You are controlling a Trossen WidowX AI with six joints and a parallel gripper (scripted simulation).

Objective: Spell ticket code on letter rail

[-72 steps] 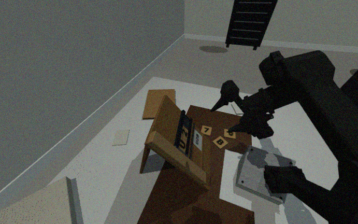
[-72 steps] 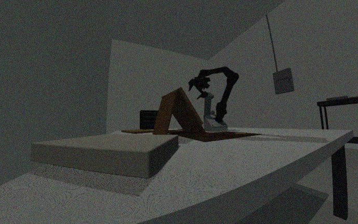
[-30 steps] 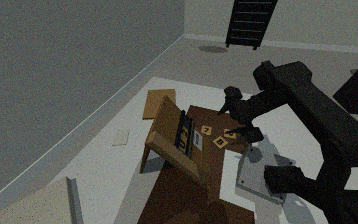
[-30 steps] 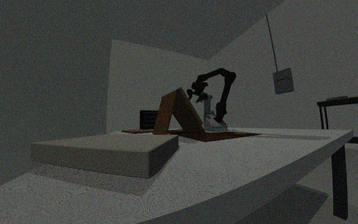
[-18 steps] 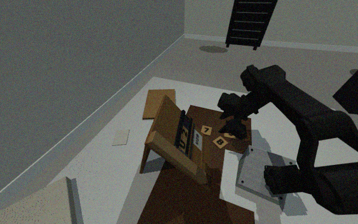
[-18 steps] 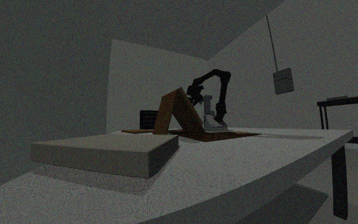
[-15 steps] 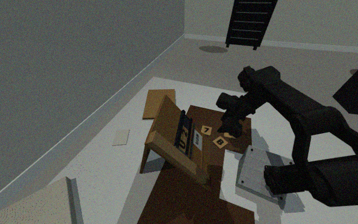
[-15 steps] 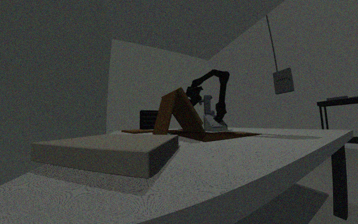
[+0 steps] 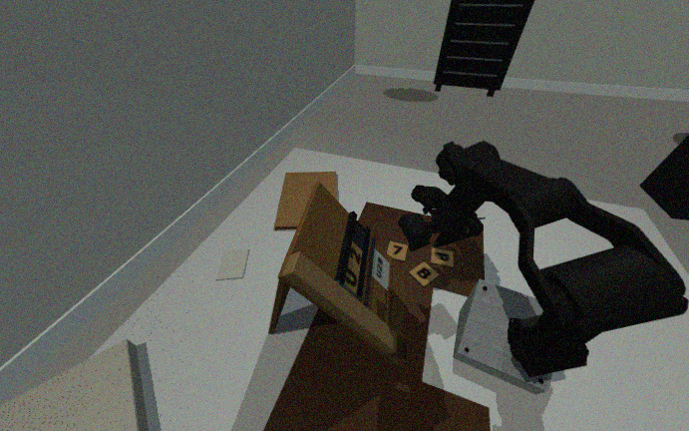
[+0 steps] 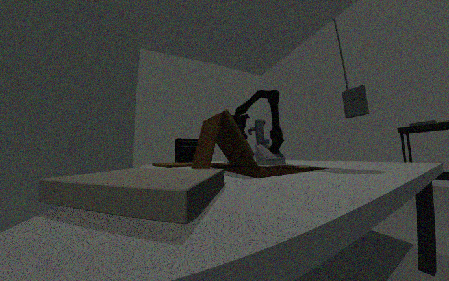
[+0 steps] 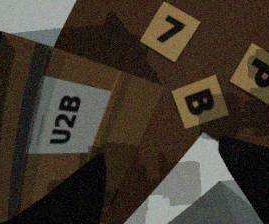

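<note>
My gripper tip is 90 mm short of the white ticket, 50 mm above it and 40 mm to the right of it. The rest, counted from my gripper tip: brown mat 140 mm below, 110 mm to the left; then flat tan panel 370 mm ahead, 280 mm to the right, 130 mm below.
</note>
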